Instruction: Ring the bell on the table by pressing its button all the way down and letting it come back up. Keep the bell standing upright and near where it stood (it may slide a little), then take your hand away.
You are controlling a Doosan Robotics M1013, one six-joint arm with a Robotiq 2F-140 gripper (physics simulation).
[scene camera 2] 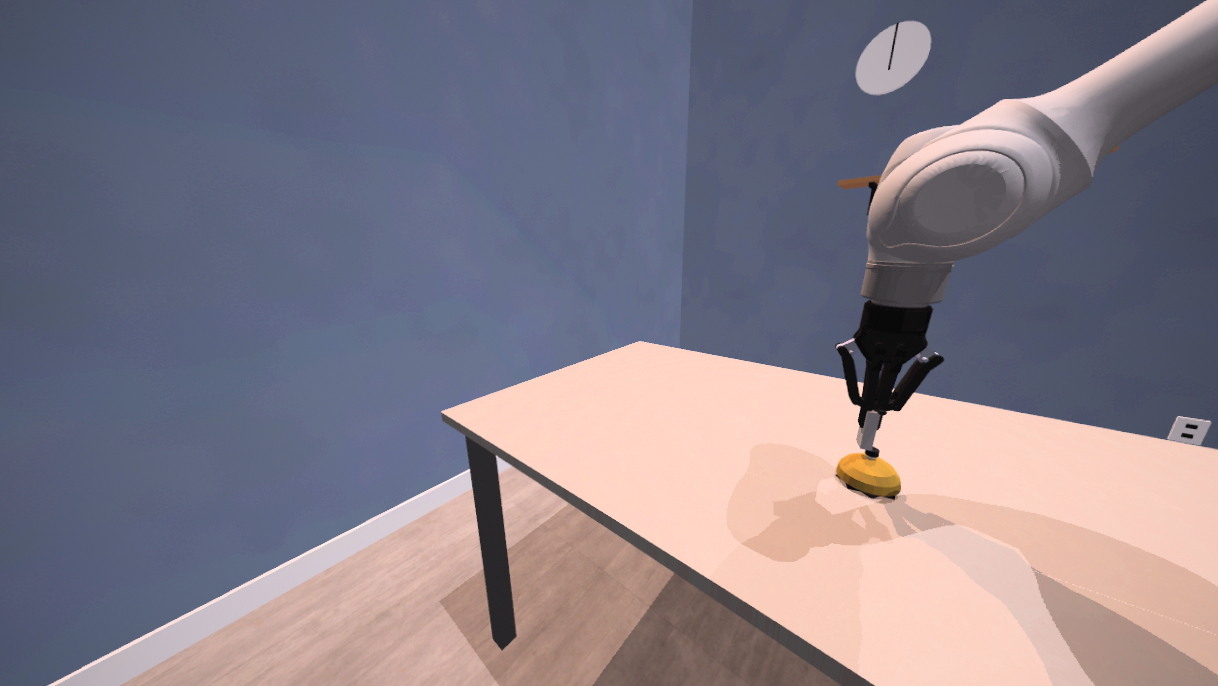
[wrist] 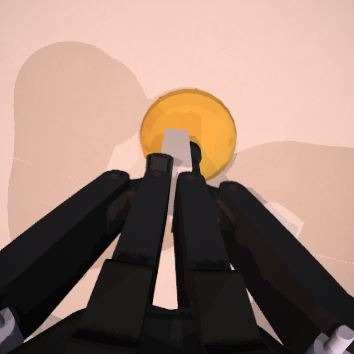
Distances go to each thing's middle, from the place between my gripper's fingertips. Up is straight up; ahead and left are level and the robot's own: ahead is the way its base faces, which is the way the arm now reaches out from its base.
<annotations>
The yellow bell (scene camera 2: 874, 477) is 3 cm below my hand and 1 cm behind it.
</annotations>
